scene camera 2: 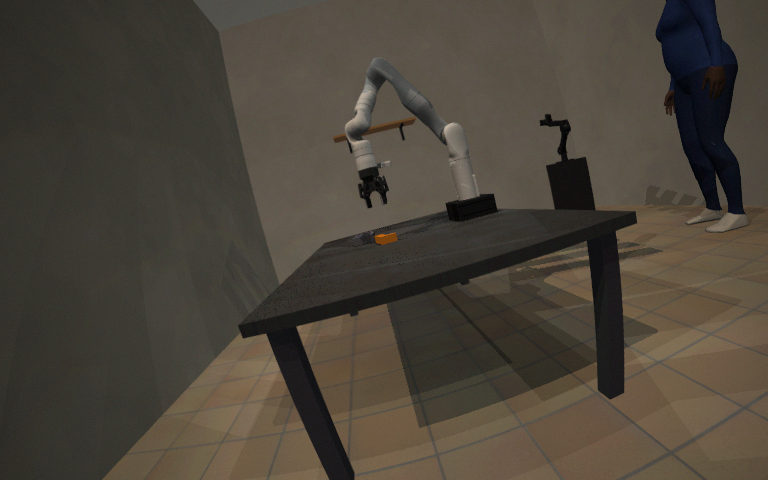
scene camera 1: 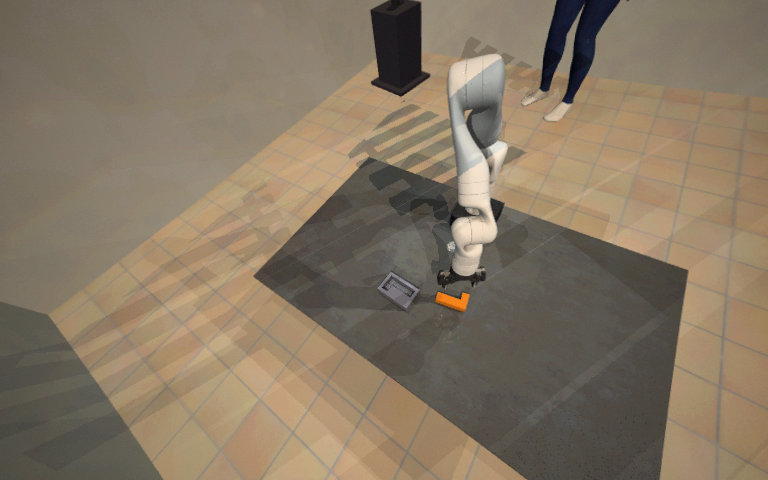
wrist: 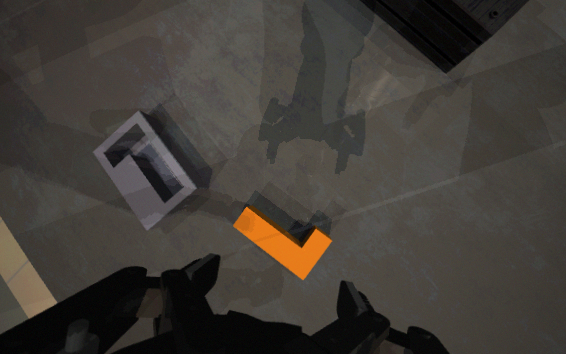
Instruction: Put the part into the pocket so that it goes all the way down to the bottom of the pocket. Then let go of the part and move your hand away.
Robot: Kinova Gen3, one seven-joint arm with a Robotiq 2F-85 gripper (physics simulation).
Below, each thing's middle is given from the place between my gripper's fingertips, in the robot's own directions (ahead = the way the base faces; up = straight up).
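Labels:
From my hand: orange L-shaped part [wrist: 299, 257], 13 cm below, 1 cm to the right; grey pocket block [scene camera 1: 399, 291], 13 cm below, 12 cm ahead, 18 cm to the right.

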